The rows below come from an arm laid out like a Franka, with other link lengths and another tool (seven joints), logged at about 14 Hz.
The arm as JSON. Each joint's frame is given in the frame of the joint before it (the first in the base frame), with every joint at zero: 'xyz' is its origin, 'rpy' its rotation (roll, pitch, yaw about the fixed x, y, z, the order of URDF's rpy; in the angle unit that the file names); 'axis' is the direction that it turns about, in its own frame. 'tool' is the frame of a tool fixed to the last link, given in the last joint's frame.
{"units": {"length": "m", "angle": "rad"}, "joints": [
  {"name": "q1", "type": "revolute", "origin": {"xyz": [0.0, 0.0, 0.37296], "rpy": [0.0, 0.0, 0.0]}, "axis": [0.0, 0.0, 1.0]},
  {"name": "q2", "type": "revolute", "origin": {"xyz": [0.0, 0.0, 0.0], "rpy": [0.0, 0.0, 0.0]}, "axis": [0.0, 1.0, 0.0]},
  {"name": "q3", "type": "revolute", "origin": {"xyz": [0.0, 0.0, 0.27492], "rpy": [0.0, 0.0, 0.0]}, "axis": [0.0, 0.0, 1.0]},
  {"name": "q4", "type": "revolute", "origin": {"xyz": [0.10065, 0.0, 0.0], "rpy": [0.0, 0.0, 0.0]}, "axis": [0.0, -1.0, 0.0]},
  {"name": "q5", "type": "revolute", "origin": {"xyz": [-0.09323, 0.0, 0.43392], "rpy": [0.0, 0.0, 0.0]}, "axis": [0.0, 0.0, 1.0]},
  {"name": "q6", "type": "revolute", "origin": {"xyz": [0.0, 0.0, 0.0], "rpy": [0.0, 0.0, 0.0]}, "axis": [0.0, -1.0, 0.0]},
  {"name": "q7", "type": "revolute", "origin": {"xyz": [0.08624, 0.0, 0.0], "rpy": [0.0, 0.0, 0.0]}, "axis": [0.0, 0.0, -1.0]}
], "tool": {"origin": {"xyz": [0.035, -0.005, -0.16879], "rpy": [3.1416, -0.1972, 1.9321]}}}
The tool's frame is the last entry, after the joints.
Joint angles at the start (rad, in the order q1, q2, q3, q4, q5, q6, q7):
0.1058, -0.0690, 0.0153, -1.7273, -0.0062, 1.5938, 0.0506
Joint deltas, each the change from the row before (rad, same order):
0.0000, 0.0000, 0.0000, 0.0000, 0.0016, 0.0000, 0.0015
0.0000, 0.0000, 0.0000, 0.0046, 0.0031, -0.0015, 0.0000
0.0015, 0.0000, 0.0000, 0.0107, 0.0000, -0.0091, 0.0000
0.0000, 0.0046, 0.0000, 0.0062, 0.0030, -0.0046, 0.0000
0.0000, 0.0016, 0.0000, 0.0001, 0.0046, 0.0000, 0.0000
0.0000, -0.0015, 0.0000, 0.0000, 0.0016, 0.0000, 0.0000
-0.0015, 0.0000, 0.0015, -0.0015, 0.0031, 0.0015, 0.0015
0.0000, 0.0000, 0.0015, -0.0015, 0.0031, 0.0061, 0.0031
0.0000, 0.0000, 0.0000, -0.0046, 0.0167, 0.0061, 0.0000
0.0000, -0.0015, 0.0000, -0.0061, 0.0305, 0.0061, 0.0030
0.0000, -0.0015, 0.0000, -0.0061, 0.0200, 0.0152, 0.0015
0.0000, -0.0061, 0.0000, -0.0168, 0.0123, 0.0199, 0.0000
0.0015, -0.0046, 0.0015, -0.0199, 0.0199, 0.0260, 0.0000
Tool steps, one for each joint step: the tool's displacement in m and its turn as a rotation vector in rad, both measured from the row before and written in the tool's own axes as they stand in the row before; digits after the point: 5 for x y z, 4 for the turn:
0.00020, 0.00006, 0.00005, -0.0008, 0.0015, 0.0014
0.00089, 0.00028, -0.00223, -0.0038, 0.0020, -0.0007
0.00202, -0.00033, -0.00455, -0.0012, -0.0006, -0.0017
0.00027, 0.00078, 0.00004, 0.0019, 0.0038, 0.0004
0.00043, 0.00055, 0.00107, 0.0000, 0.0049, 0.0000
0.00053, -0.00021, -0.00083, -0.0019, 0.0010, -0.0004
0.00028, 0.00026, 0.00074, -0.0012, 0.0029, 0.0013
0.00099, 0.00126, 0.00032, -0.0055, 0.0014, 0.0006
0.00200, 0.00144, 0.00235, -0.0064, 0.0155, -0.0009
0.00414, 0.00163, 0.00273, -0.0111, 0.0286, 0.0018
0.00223, 0.00254, 0.00118, -0.0162, 0.0159, -0.0007
0.00064, 0.00101, 0.00340, -0.0125, 0.0088, -0.0009
0.00255, 0.00260, 0.00597, -0.0155, 0.0155, -0.0030

